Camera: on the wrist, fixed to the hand. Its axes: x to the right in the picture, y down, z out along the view.
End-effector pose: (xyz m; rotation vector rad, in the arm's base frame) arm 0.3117 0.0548 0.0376 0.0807 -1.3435 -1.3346
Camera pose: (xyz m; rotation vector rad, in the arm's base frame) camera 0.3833 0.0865 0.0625 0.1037 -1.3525 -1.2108
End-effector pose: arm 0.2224 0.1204 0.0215 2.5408 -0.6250 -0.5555
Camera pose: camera 0.1856 0.0854 0.0860 2.5787 -0.7418 -0.4638
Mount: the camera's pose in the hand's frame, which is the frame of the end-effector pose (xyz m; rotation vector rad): -0.0293 0.0732 -0.0230 0.0764 0.0376 0.0783
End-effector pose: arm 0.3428 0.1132 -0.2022 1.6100 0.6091 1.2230
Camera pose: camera 0.2990 0.0696 -0.1480 1.6915 0.6282 1.3037
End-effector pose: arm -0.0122 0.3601 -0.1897 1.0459 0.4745 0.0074
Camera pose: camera -0.0315 0.4099 -0.1273 1.1405 0.4706 0.0791
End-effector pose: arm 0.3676 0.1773 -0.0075 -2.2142 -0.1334 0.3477
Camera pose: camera 0.3445 0.1083 -0.0456 -2.1530 -0.0128 0.3483
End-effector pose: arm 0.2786 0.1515 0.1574 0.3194 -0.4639 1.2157
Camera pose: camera 0.2052 0.1619 0.1220 0.3457 -0.4011 1.3158
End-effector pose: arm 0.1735 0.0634 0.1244 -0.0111 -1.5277 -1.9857
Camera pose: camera 0.2401 0.0472 0.1697 -0.0020 -1.5545 -1.8555
